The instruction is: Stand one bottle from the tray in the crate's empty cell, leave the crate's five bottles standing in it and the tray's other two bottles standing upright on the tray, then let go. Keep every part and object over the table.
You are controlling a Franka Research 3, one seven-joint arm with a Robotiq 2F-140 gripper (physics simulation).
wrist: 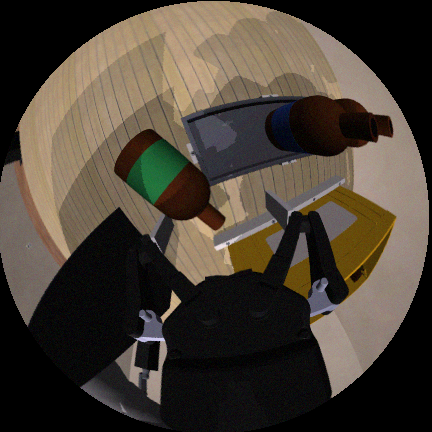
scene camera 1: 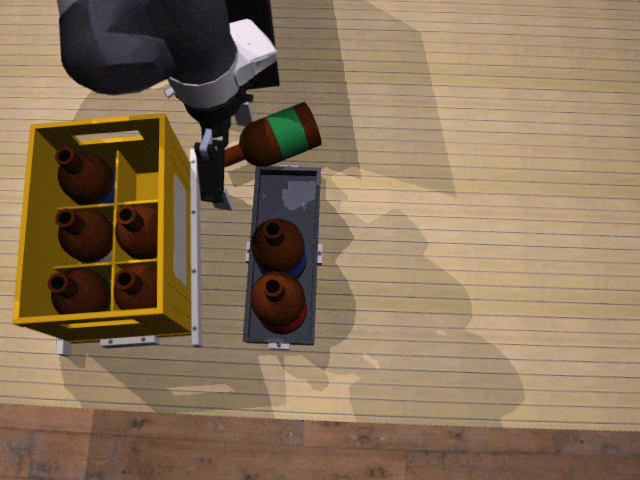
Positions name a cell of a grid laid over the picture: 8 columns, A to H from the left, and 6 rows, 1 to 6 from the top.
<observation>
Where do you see a blue-labelled bottle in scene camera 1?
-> At D4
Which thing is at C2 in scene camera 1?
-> My gripper.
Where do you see a blue-labelled bottle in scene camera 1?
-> B3
</observation>
